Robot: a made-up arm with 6 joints.
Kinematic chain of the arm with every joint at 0, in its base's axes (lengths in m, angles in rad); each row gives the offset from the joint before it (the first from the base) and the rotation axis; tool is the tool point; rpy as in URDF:
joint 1: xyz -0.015 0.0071 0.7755 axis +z
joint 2: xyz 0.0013 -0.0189 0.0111 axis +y
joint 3: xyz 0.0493 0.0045 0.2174 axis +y
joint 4: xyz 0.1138 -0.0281 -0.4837 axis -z
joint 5: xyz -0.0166 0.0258 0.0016 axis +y
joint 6: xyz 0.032 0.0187 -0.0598 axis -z
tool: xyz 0.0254 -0.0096 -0.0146 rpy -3.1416 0 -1.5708
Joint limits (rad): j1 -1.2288..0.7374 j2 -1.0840..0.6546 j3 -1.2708..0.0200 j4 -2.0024..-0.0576 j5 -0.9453..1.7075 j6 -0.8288..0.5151
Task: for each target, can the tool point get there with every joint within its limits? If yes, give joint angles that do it. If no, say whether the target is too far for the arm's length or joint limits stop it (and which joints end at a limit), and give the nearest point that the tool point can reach.
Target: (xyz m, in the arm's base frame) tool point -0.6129 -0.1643 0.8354
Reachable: no: joint limits stop it (at a limit: joint 2, joint 3, joint 5, joint 6) | nearest point -0.1817 -0.0407 0.5100 | short by 0.554 m
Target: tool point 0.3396 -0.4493 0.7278
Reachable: yes | joints -0.8410 0.1001 -1.0903 -0.5914 1.0353 -0.0893
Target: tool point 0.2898 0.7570 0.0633
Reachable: no: too far | nearest point 0.3372 0.3466 0.4376 | short by 0.558 m
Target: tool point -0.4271 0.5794 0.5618
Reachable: no: joint limits stop it (at a limit: joint 1, joint 2, joint 3, joint 6) | nearest point -0.1346 0.1290 0.5043 | short by 0.540 m
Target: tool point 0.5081 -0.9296 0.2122
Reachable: no: too far | nearest point 0.2808 -0.5226 0.5361 | short by 0.568 m
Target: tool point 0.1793 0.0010 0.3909
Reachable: yes | joints 0.4908 0.4561 -0.3550 -1.5051 1.0594 0.4039
